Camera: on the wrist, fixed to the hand. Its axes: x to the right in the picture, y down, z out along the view.
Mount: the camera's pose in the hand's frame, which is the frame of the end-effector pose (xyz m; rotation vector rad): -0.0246 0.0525 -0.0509 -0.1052 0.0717 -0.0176
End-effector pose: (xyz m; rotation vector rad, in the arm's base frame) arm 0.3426 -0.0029 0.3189 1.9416 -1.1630 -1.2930
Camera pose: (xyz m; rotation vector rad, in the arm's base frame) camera 0.3658 -0.0088 0.3923 1.9096 -1.0247 -1.2572
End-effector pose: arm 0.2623 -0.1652 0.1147 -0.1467 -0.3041 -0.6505
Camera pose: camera 0.2879 -0.1214 0.0566 -0.2210 -0.2024 -0.6879
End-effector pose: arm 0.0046 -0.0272 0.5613 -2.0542 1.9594 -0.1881
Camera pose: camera -0.0620 -0.0105 0.5964 -2.1593 2.0345 -0.1680
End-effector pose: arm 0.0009 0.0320 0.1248 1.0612 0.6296 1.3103
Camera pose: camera -0.0721 0.0176 0.1452 0.9246 0.6154 1.3562
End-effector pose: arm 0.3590 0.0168 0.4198 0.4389 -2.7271 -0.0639
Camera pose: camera 0.3842 0.0751 0.4636 0.4267 -2.6351 -0.1917
